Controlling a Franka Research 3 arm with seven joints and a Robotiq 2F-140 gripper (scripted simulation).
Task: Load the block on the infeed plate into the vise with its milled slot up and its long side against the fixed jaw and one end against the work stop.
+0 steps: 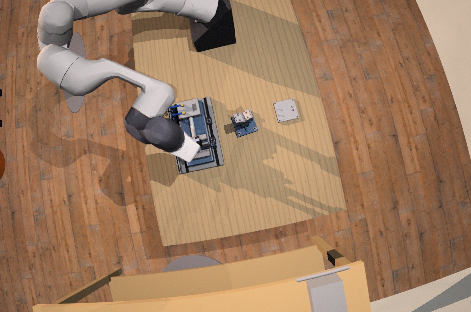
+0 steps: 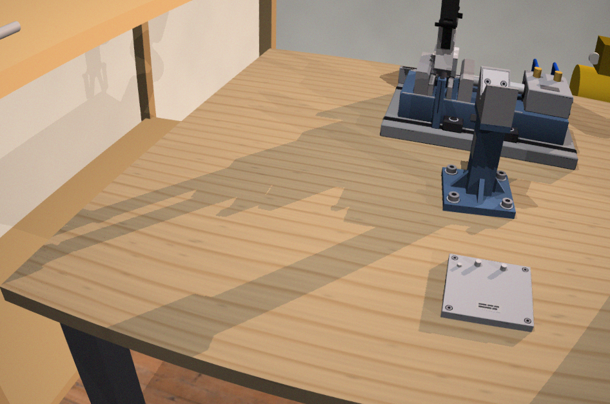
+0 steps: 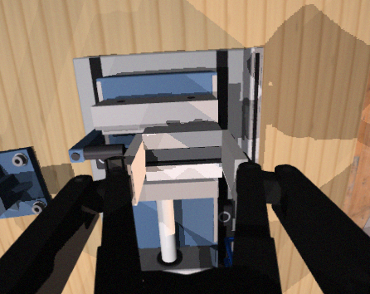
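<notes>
Now: the part 20 mm below my hand. The rest, counted from my hand: work stop: 70 mm to the left, 30 mm below; then moving jaw: 50 mm below, 40 mm behind, 20 mm to the left; then fixed jaw: 50 mm below, 30 mm ahead, 20 mm to the left.
</notes>
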